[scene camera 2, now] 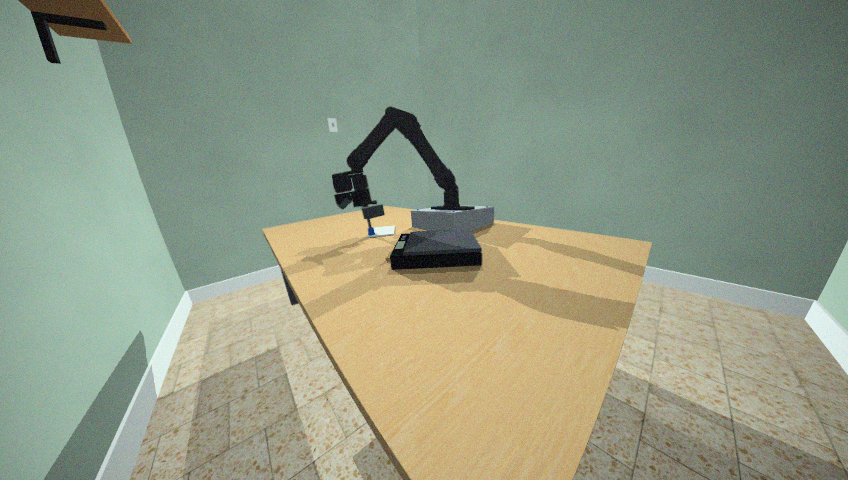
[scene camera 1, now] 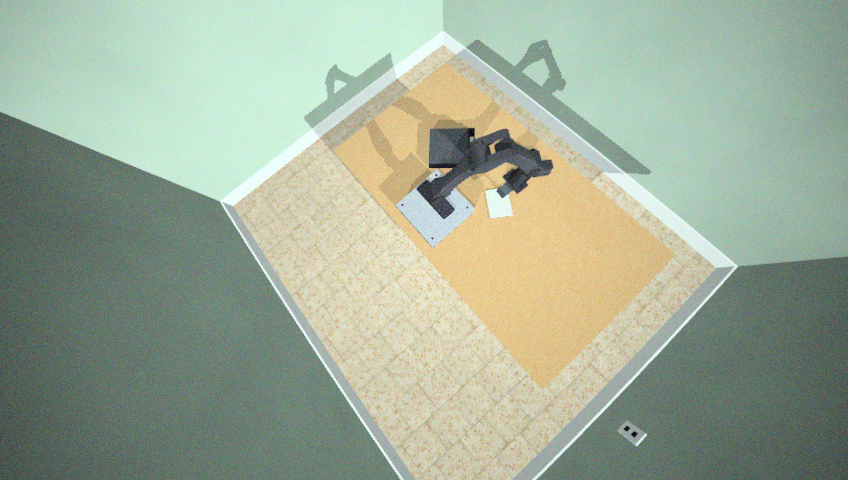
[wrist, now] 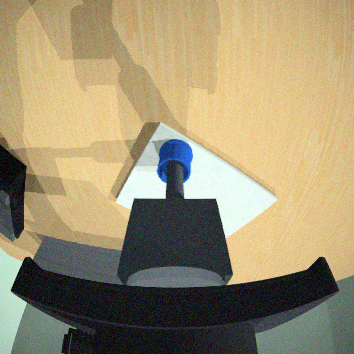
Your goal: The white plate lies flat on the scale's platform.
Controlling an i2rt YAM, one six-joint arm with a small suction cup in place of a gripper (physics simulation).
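Frame: origin at the arm's base, x ahead, y left, z up, level; millimetres.
Seen in the pictures: end effector, tool point: [scene camera 2: 372, 236] [wrist: 174, 149]; arm's base, origin of the base link: [scene camera 2: 451, 209] [scene camera 1: 435, 199].
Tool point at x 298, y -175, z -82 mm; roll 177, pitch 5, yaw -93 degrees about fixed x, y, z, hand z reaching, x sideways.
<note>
Offsets run from my tool point to a thing's top centre. "spot": to the spot under its first point. Level surfaces: height alone.
The white plate @[dy -21, dx -58, dz +10 mm] [scene camera 1: 499, 205] [scene camera 2: 385, 230] [wrist: 218, 186] is a thin square that lies flat on the wooden table @[dz +4 mm] [scene camera 1: 565, 267] [scene camera 2: 470, 357] [wrist: 288, 88], to one side of the arm's base. My blue suction cup [scene camera 1: 502, 190] [scene camera 2: 371, 232] [wrist: 174, 154] points straight down and presses on the plate near one corner, with its shadow right beside it. The black scale @[dy +358, dx -31, dz +49 mm] [scene camera 1: 448, 145] [scene camera 2: 438, 245] with a grey platform stands apart from the plate, on the other side of the arm; only its edge @[spot: dy +212, dx -27, dz +41 mm] [wrist: 10, 189] shows in the wrist view. Nothing lies on its platform.
The arm's grey base plate [scene camera 1: 422, 214] [scene camera 2: 451, 218] [wrist: 70, 256] sits between the scale and the plate. The table edge runs close behind the plate in scene camera 2. Tiled floor and green walls surround the table.
</note>
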